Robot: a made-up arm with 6 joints. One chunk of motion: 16 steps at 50 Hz.
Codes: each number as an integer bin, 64 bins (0 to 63) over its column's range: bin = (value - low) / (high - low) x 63, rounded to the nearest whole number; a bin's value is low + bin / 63 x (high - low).
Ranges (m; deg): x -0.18..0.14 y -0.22..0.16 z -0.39..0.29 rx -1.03..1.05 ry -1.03..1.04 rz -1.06..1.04
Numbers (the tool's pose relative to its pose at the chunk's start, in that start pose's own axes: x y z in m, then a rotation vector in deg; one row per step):
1: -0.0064 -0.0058 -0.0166 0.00 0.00 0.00
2: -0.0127 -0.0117 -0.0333 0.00 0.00 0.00
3: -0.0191 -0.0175 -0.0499 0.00 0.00 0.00
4: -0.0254 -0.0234 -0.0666 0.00 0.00 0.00
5: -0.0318 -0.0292 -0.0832 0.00 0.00 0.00
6: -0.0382 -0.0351 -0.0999 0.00 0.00 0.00
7: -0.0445 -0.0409 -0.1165 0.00 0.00 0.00
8: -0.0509 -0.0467 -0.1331 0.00 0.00 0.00
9: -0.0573 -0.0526 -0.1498 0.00 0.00 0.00
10: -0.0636 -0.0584 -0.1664 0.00 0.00 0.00
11: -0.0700 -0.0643 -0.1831 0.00 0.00 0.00
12: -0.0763 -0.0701 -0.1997 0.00 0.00 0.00
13: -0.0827 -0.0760 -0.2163 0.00 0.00 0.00
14: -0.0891 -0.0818 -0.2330 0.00 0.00 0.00
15: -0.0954 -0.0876 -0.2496 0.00 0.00 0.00
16: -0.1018 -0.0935 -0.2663 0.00 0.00 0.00
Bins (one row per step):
1: 34 36 35 31 31 32
2: 33 35 33 31 31 32
3: 32 34 32 31 31 32
4: 30 33 30 31 31 32
5: 29 32 28 31 31 32
6: 28 31 27 31 31 32
7: 27 30 25 31 31 32
8: 25 29 24 31 31 32
9: 24 28 22 31 31 32
10: 23 27 21 31 31 32
11: 22 26 19 31 31 32
12: 20 25 18 31 31 32
13: 19 24 16 31 31 32
14: 18 23 15 31 31 32
15: 17 22 13 31 31 32
16: 15 21 11 31 31 32

